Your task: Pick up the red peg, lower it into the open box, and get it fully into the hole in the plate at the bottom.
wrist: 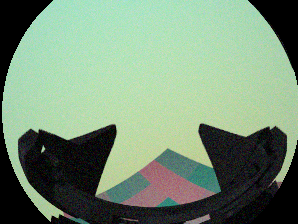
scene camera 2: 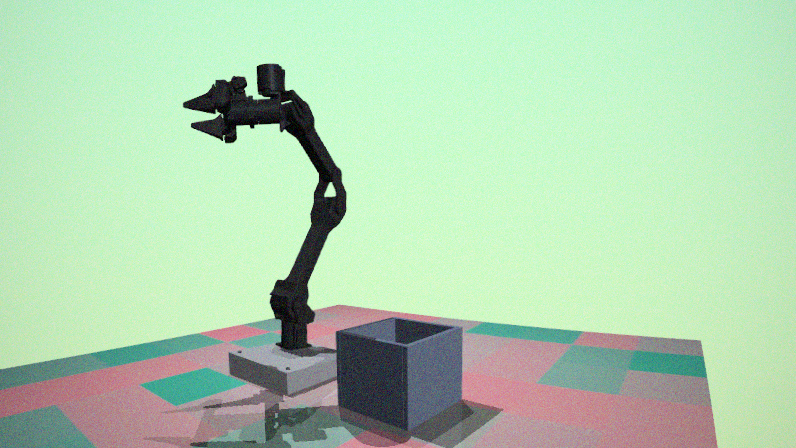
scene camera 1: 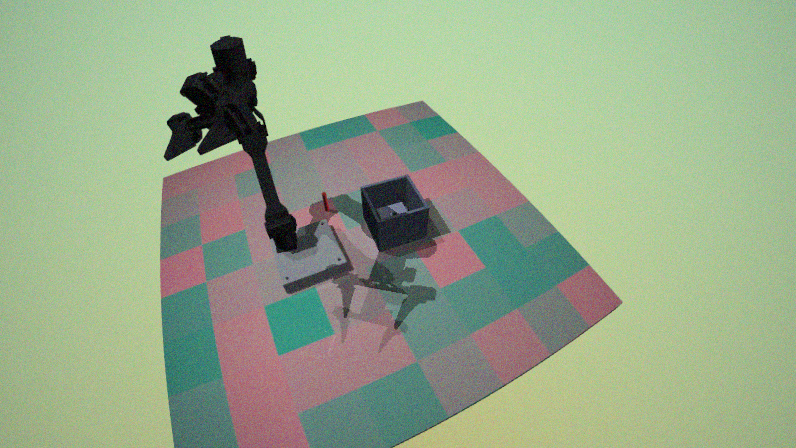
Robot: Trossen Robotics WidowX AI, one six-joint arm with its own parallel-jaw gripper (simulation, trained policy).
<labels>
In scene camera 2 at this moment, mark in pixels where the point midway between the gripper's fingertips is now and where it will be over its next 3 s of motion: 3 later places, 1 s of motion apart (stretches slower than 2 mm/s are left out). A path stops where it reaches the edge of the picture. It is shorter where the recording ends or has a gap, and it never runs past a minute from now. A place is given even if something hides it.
My gripper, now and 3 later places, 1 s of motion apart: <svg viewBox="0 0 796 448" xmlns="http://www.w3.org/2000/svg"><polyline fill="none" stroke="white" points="187,115 217,117 298,151 382,217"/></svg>
</labels>
